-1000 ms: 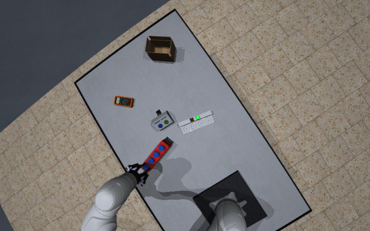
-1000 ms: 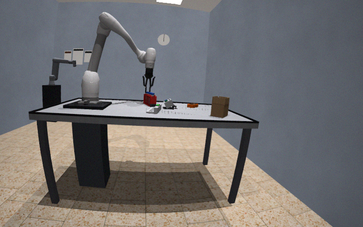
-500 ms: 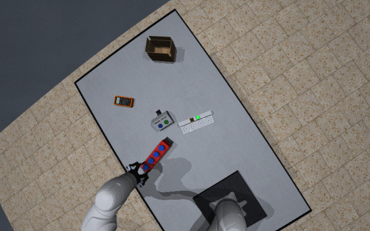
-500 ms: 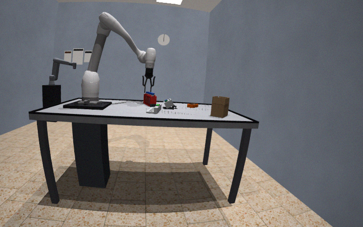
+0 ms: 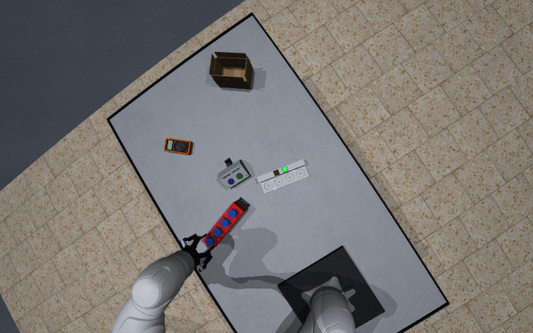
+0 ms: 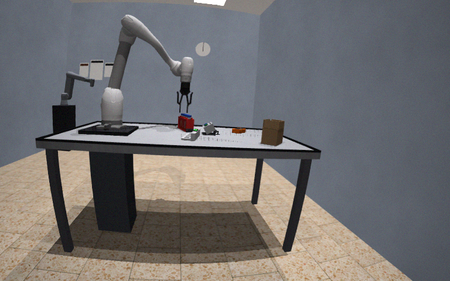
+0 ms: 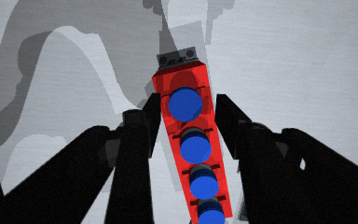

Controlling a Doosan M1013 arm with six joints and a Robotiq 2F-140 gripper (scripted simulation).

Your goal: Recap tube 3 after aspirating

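My gripper is now 3 cm short of the blue cap, 10 cm to the left of it and 5 cm above it. Also, from my hand: key housing (20 cm ahead, 22 cm to the right, 11 cm below); then green ready key (18 cm ahead, 24 cm to the right, 9 cm below); then blue cycle key (18 cm ahead, 20 cm to the right, 9 cm below).
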